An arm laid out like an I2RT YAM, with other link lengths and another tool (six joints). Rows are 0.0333 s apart.
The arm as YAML. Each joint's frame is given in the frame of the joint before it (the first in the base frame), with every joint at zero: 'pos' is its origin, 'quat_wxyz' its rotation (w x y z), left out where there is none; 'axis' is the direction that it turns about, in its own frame. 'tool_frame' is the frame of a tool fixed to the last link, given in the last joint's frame.
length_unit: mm
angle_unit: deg
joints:
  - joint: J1
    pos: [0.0, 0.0, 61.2]
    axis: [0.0, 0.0, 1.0]
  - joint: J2
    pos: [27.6, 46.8, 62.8]
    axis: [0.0, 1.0, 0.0]
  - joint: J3
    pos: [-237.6, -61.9, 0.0]
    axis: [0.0, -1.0, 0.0]
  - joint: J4
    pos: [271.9, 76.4, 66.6]
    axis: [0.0, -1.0, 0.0]
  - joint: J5
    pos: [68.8, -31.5, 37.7]
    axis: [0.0, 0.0, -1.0]
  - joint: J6
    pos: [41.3, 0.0, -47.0]
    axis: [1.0, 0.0, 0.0]
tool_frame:
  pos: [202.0, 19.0, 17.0]
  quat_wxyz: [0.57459, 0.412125, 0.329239, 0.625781]
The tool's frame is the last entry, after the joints.
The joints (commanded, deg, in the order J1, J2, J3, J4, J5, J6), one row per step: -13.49 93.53 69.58 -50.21 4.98 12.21; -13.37 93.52 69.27 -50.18 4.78 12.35; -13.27 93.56 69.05 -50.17 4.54 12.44; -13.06 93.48 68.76 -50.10 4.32 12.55; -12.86 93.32 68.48 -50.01 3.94 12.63; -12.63 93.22 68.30 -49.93 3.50 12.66; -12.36 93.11 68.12 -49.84 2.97 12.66; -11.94 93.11 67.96 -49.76 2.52 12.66; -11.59 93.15 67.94 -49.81 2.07 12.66; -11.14 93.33 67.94 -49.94 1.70 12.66
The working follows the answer.
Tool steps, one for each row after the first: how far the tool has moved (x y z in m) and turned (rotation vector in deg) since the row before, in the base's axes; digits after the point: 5 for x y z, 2 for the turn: -0.00128 0.00202 -0.00189 0.28 0.20 0.04; -0.00096 0.00198 -0.00168 0.30 0.18 0.08; -0.00074 0.00264 -0.00122 0.26 0.07 0.16; -0.00030 0.00316 -0.00059 0.38 -0.06 0.22; 0.00019 0.00355 -0.00036 0.42 -0.10 0.32; 0.00035 0.00420 -0.00027 0.50 -0.13 0.41; 0.00023 0.00496 -0.00087 0.44 -0.01 0.54; 0.00022 0.00445 -0.00043 0.45 0.02 0.47; -0.00038 0.00494 -0.00135 0.41 0.23 0.54
Tool pose at each row, in the base's axes (x y z in m, rotation vector in deg; rounded; the steps above come from the unrounded poses): 0.40803 -0.07362 0.01412 123.83 65.13 26.87; 0.40675 -0.07160 0.01222 124.15 65.28 26.87; 0.40579 -0.06962 0.01054 124.46 65.47 26.92; 0.40506 -0.06698 0.00932 124.64 65.69 27.09; 0.40476 -0.06382 0.00873 124.83 65.91 27.51; 0.40495 -0.06027 0.00836 125.00 66.21 28.03; 0.40530 -0.05607 0.00809 125.16 66.61 28.68; 0.40553 -0.05111 0.00722 125.27 67.21 29.23; 0.40576 -0.04666 0.00679 125.43 67.75 29.71; 0.40537 -0.04172 0.00543 125.63 68.50 29.99

